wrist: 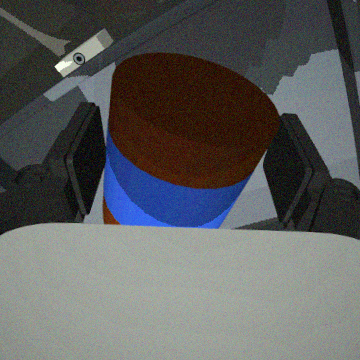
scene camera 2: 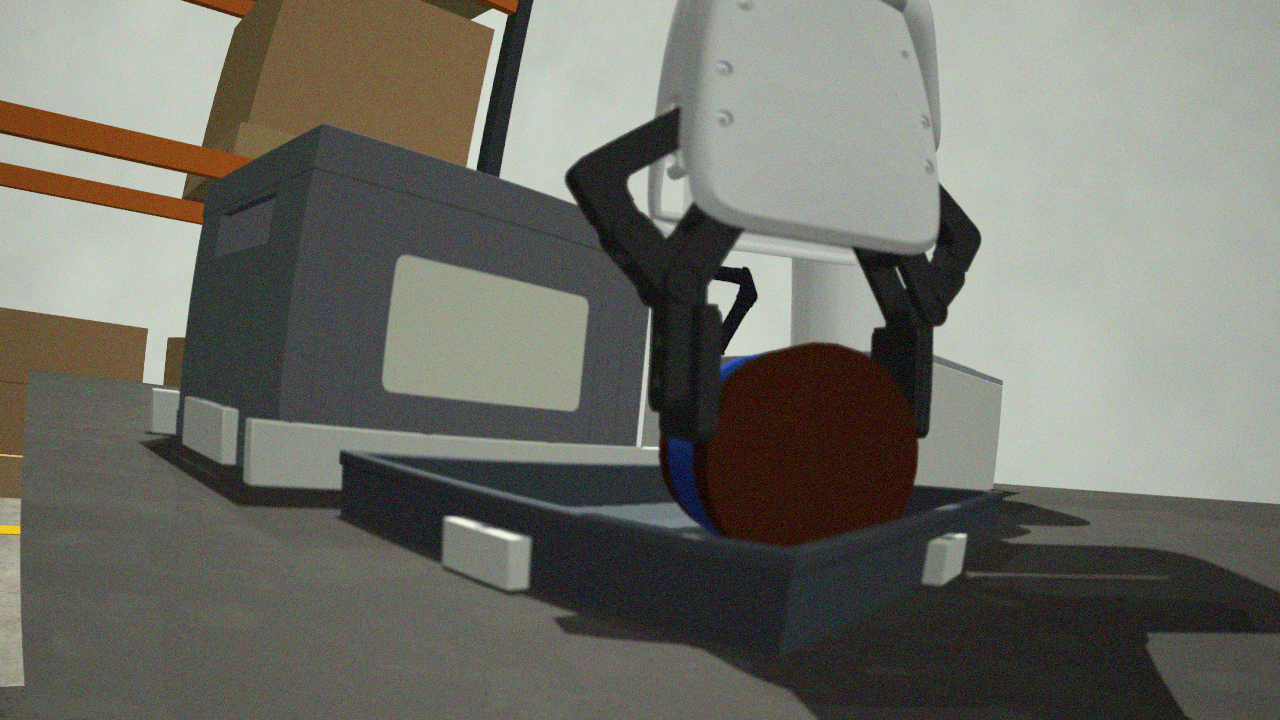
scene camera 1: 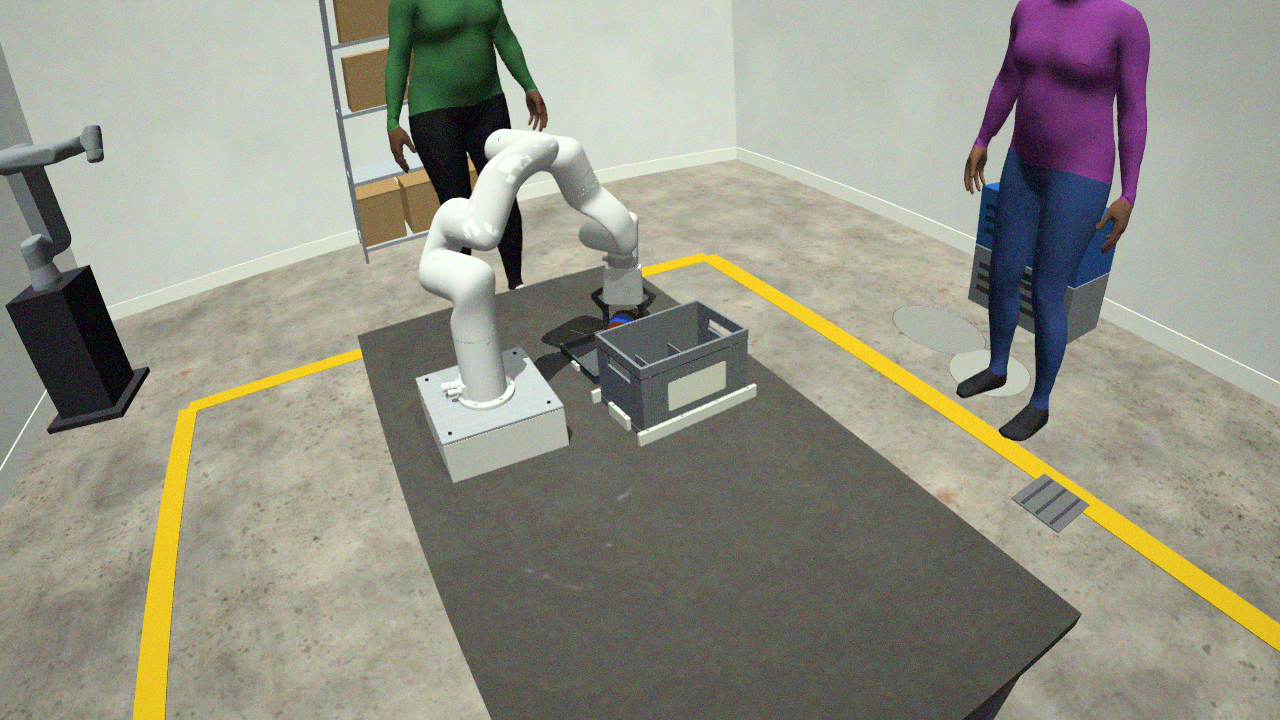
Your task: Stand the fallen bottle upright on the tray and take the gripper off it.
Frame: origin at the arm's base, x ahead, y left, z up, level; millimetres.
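Seen in the pictures: gripper, fingertip midpoint: (wrist: pixel 187 134) (scene camera 2: pixel 802 438) (scene camera 1: pixel 623 323); arm's base, link origin: (scene camera 1: pixel 486 393).
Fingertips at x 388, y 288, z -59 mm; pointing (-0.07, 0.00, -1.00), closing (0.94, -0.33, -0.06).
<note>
Pixels of each thing's top centre, then the offset from my fingertips to it. Level surfaces: height alone.
- brown bottle, top centre: (scene camera 2: pixel 763 356) (wrist: pixel 154 254) (scene camera 1: pixel 617 323) 30 mm back, 50 mm right, 30 mm up
- dark tray, top centre: (scene camera 2: pixel 730 487) (wrist: pixel 173 190) (scene camera 1: pixel 620 343) 27 mm back, 59 mm right, 23 mm down
- grey divided crate, top centre: (scene camera 2: pixel 423 202) (scene camera 1: pixel 671 331) 23 mm ahead, 311 mm right, 126 mm up
- dark table, surface height: 49 mm down
The brown bottle (scene camera 1: pixel 622 318) (scene camera 2: pixel 814 447) (wrist: pixel 185 125) with a blue band lies on its side in the dark tray (scene camera 2: pixel 572 546) (scene camera 1: pixel 581 361). Its round brown end faces scene camera 2, close to the tray's near corner. My gripper (scene camera 2: pixel 796 385) (wrist: pixel 187 134) points down over the bottle and is shut on it, with one black finger on each side of its body. In the wrist view my gripper's housing hides the far part of the bottle. In scene camera 1 the grey crate hides part of the tray.
A grey divided crate (scene camera 1: pixel 626 398) (scene camera 2: pixel 241 331) stands right beside the tray, with white rails (scene camera 1: pixel 698 414) (scene camera 2: pixel 295 452) at its foot. White blocks (scene camera 2: pixel 486 552) (wrist: pixel 84 52) sit against the tray's outer walls. The arm's base box (scene camera 1: pixel 505 447) stands on the dark table (scene camera 1: pixel 716 555). Two people stand beyond the table.
</note>
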